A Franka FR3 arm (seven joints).
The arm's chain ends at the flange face. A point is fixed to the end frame.
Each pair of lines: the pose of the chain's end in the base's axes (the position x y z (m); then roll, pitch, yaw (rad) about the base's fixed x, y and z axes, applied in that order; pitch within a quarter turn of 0, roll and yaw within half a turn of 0), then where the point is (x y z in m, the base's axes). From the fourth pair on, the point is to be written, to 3 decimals.
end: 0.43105, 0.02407, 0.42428, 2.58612, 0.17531, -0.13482
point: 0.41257 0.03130 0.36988
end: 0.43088, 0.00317, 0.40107, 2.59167, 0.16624, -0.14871
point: 0.41304 0.01090 0.34652
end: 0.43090, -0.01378, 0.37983, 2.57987, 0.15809, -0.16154
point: 0.41349 -0.00656 0.32508
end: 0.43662, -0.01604, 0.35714, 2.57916, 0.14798, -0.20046
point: 0.420 -0.008 0.302
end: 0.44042, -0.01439, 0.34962, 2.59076, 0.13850, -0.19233
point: 0.424 -0.006 0.295
